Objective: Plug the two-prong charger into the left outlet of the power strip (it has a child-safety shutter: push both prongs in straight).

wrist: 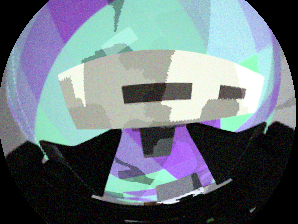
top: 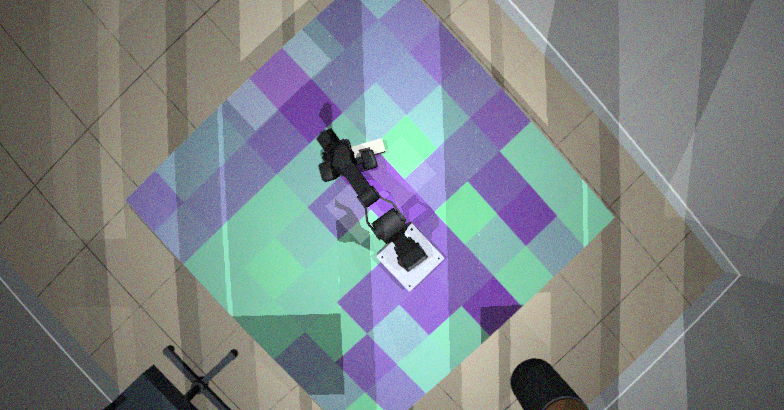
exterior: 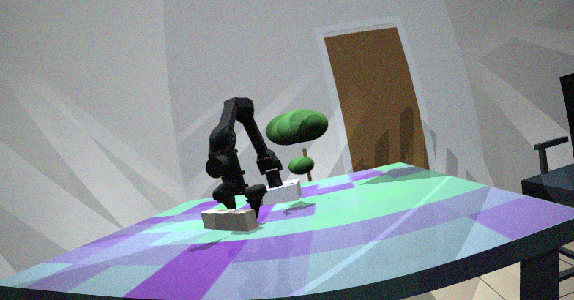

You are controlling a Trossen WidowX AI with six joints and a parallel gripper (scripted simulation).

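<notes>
Now: the charger 10 mm ahead of my gripper tip, 10 mm to the right of it and 10 mm above it.
</notes>
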